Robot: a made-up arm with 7 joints.
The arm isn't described. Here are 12 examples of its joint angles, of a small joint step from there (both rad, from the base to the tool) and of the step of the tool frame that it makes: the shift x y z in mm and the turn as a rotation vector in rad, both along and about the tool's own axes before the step.
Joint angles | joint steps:
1: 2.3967 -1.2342 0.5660 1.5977 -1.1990 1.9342 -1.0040 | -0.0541 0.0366 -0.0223 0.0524 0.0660 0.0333 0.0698
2: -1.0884 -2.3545 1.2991 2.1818 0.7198 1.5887 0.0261 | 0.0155 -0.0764 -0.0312 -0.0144 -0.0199 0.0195 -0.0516
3: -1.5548 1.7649 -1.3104 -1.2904 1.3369 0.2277 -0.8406 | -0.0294 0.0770 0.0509 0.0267 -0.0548 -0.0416 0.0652
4: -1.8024 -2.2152 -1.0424 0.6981 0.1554 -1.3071 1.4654 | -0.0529 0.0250 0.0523 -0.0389 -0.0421 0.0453 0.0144
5: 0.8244 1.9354 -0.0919 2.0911 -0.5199 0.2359 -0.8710 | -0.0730 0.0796 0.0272 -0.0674 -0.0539 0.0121 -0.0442
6: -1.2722 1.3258 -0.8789 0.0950 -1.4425 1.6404 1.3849 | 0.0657 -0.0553 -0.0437 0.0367 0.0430 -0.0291 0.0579
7: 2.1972 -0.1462 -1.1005 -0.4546 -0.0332 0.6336 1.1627 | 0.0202 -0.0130 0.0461 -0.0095 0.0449 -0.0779 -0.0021
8: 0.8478 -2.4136 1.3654 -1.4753 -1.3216 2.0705 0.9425 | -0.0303 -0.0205 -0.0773 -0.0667 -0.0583 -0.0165 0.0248
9: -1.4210 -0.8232 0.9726 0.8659 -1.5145 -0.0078 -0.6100 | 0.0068 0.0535 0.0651 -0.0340 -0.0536 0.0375 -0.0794
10: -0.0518 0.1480 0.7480 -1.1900 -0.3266 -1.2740 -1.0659 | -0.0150 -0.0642 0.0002 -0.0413 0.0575 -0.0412 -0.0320
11: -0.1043 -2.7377 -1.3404 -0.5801 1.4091 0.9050 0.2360 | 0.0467 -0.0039 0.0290 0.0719 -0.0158 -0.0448 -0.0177
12: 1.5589 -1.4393 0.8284 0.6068 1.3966 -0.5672 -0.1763 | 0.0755 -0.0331 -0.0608 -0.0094 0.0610 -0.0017 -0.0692
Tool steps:
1: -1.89 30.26 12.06 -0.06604 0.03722 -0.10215
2: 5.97 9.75 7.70 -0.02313 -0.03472 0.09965
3: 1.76 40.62 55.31 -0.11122 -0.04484 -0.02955
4: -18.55 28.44 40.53 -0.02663 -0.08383 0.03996
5: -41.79 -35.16 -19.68 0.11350 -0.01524 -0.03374
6: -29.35 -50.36 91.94 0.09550 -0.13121 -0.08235
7: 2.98 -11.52 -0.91 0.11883 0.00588 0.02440
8: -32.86 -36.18 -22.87 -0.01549 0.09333 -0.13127
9: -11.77 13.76 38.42 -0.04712 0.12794 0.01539
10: -59.97 7.02 5.87 -0.05107 0.03296 -0.08078
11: 1.96 22.94 -10.22 -0.01778 0.01931 0.04502
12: -26.14 -46.35 4.99 0.04366 -0.07002 -0.05643
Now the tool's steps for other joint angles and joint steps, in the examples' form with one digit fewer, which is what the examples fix.
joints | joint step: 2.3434 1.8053 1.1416 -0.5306 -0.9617 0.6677 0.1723 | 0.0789 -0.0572 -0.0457 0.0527 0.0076 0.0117 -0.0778
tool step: 91.3 60.8 -37.0 -0.0026 0.0741 0.1804
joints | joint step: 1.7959 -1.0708 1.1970 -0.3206 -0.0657 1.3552 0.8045 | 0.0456 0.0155 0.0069 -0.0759 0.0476 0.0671 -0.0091
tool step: 0.2 7.8 -34.1 0.0290 0.0656 0.0267
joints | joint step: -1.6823 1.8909 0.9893 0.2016 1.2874 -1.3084 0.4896 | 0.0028 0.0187 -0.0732 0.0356 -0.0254 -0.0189 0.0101
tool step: 2.3 2.3 -14.4 -0.0929 0.0083 0.0128
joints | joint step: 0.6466 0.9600 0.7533 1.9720 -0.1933 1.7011 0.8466 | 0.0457 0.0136 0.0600 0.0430 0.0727 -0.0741 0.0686
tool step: -11.2 2.9 28.1 0.0139 -0.0619 -0.0679
